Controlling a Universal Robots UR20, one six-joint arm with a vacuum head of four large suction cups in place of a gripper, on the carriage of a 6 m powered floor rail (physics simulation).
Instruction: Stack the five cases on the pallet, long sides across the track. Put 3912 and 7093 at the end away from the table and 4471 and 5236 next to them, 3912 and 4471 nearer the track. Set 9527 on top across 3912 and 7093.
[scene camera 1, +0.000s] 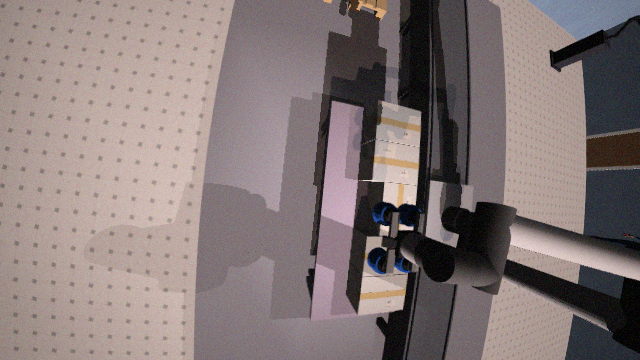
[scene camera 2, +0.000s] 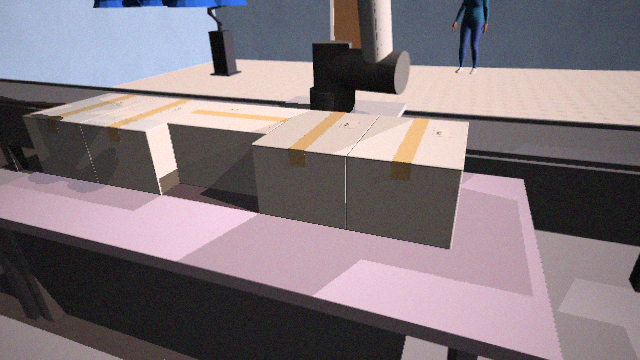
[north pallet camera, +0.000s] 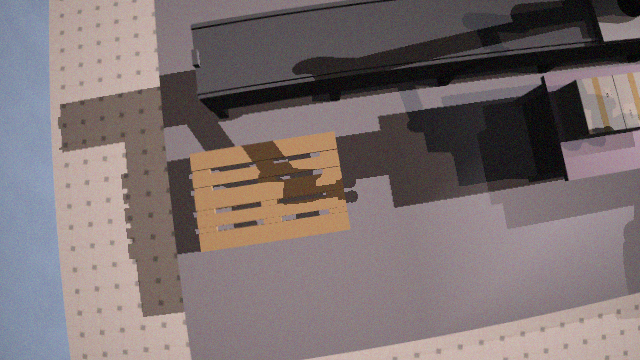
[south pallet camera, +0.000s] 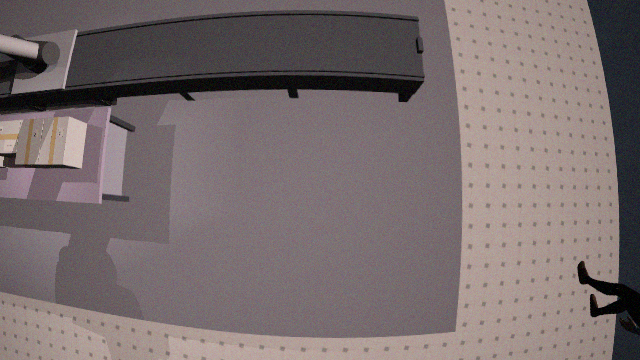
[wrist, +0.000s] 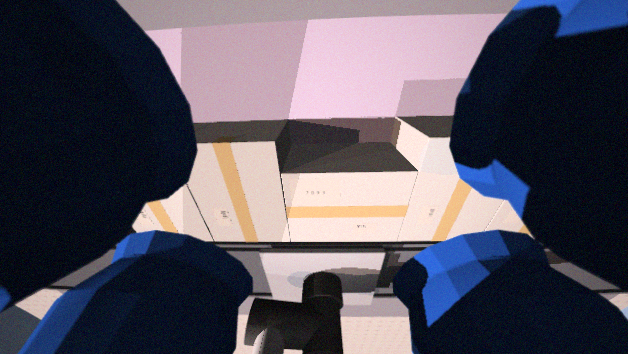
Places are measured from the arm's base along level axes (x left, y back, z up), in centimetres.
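Pixels of known places: end effector, tool point: (wrist: 321, 218); arm's base, origin of the base link: (scene camera 1: 450, 218) (north pallet camera: 630, 3) (wrist: 322, 282).
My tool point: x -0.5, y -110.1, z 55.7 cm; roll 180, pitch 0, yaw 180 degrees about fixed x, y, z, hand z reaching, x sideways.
Observation:
Ahead of a thing's pixels: the offset from my tool point to its middle. Level surfaces: height alone.
My gripper (scene camera 1: 392, 239) (scene camera 2: 170, 2) (wrist: 322, 200), four blue suction cups, is open and hangs above the row of cases with nothing on it. Case 7093 {dy +32.4, dx -7.8, dz -47.9 cm} (wrist: 350, 186) (scene camera 2: 215, 155) lies mid-row with its tape along the row; its number reads in the wrist view. A pair of cases {dy +27.5, dx +26.0, dz -47.9 cm} (scene camera 2: 300, 185) {dy +27.5, dx +54.9, dz -47.9 cm} (scene camera 2: 400, 200) touches on its right in scene camera 2, and another pair {dy +27.5, dx -70.6, dz -47.9 cm} (scene camera 2: 55, 145) {dy +27.5, dx -41.6, dz -47.9 cm} (scene camera 2: 120, 155) stands on its left. Their numbers are too small to read. All five rest on the pink table {dz -59.7 cm} (scene camera 2: 175, 215) (scene camera 1: 340, 200). The wooden pallet (north pallet camera: 275, 231) (scene camera 1: 380, 10) bears no case.
The floor rail (south pallet camera: 250, 50) (north pallet camera: 400, 50) runs beside the table, and the carriage (south pallet camera: 62, 65) stands next to the cases. A black pedestal (scene camera 1: 577, 50) (scene camera 2: 222, 52) with a small arm and a person (scene camera 2: 472, 30) (south pallet camera: 610, 290) stand farther off.

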